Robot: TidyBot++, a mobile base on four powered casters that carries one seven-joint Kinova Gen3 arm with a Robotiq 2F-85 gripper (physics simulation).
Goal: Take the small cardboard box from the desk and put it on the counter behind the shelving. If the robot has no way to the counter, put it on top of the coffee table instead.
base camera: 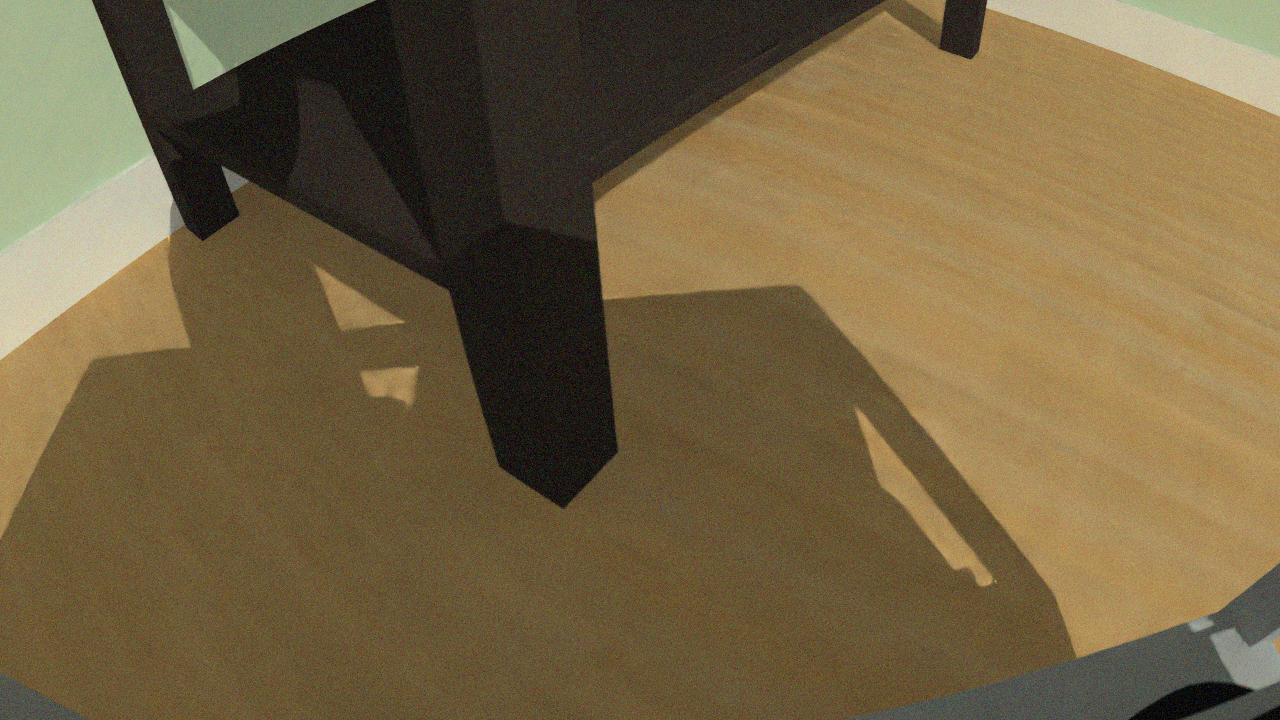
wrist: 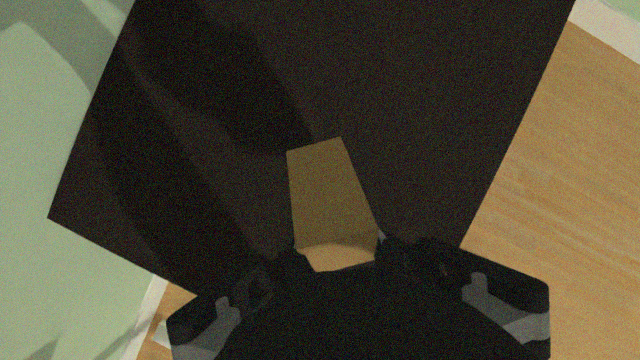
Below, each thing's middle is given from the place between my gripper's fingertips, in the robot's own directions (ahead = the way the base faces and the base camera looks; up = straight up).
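The small cardboard box [wrist: 334,227] sits 3 cm ahead of my hand.
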